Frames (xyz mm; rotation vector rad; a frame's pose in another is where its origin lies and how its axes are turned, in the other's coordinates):
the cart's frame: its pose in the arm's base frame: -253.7 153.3 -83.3 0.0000 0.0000 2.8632
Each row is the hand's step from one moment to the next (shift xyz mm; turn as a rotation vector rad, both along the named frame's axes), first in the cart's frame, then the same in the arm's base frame.
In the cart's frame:
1: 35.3 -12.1 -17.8 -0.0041 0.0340 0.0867
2: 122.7 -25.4 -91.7 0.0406 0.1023 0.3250
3: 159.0 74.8 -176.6 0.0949 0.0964 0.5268
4: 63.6 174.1 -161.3 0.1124 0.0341 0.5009
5: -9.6 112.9 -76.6 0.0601 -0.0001 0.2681
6: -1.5 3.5 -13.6 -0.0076 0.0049 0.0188
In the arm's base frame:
1: -30.6 21.3 -17.8 -0.0054 -0.0338 0.0867
2: -111.0 58.1 -91.7 -0.0671 -0.0872 0.3250
3: -173.4 -28.2 -176.6 -0.1177 -0.0666 0.5268
4: -109.0 -149.9 -161.3 -0.1174 -0.0019 0.5009
5: -21.8 -111.2 -76.6 -0.0578 0.0166 0.2681
6: 0.5 -3.8 -13.6 0.0060 -0.0068 0.0188

